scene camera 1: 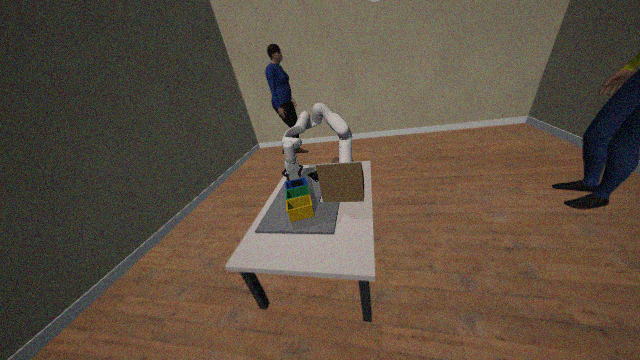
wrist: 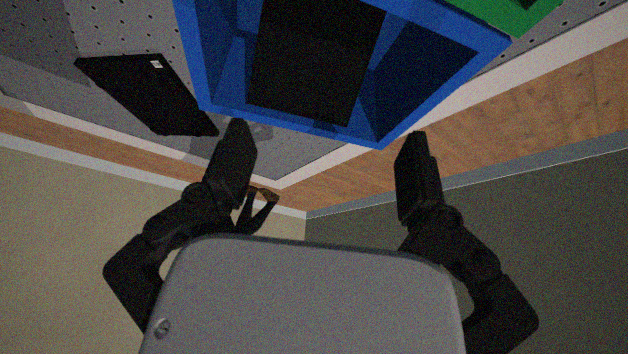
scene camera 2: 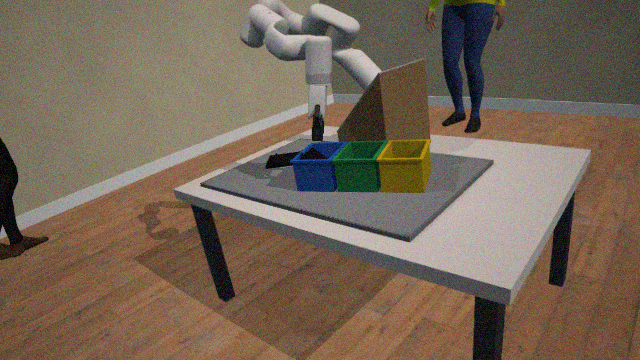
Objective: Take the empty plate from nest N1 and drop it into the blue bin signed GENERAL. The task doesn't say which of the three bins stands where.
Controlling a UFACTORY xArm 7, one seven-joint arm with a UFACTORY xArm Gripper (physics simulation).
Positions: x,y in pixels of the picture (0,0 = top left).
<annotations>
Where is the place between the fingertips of my gripper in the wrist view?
At 325,140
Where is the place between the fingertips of my gripper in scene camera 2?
318,137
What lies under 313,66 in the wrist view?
A black plate.
</annotations>
